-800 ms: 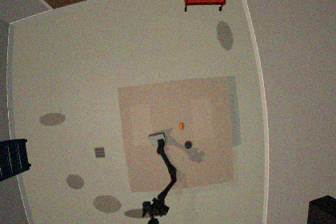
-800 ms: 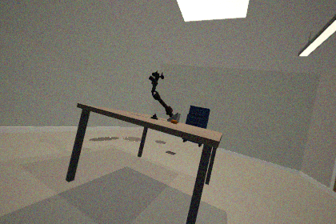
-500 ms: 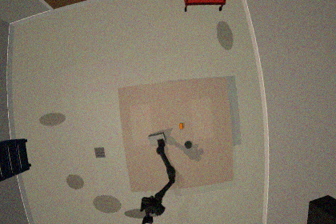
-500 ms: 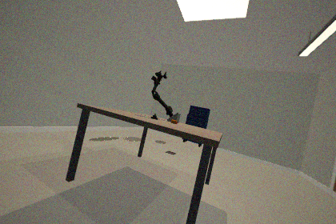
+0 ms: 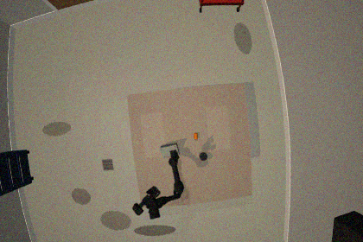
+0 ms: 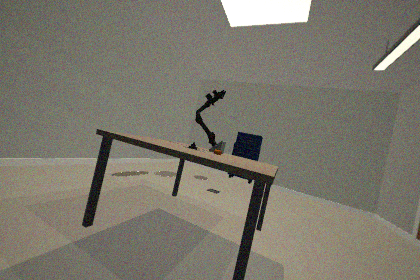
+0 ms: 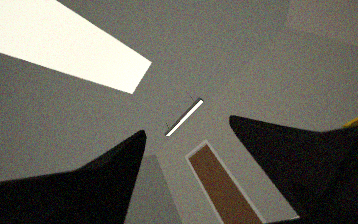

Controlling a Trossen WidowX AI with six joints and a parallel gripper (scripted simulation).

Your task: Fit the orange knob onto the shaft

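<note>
The orange knob lies 43 cm ahead of my gripper tip, 17 cm to the left of it and 71 cm below it. From my gripper tip the other things lie so: pedestal: 46 cm ahead, 6 cm to the right, 70 cm below.
</note>
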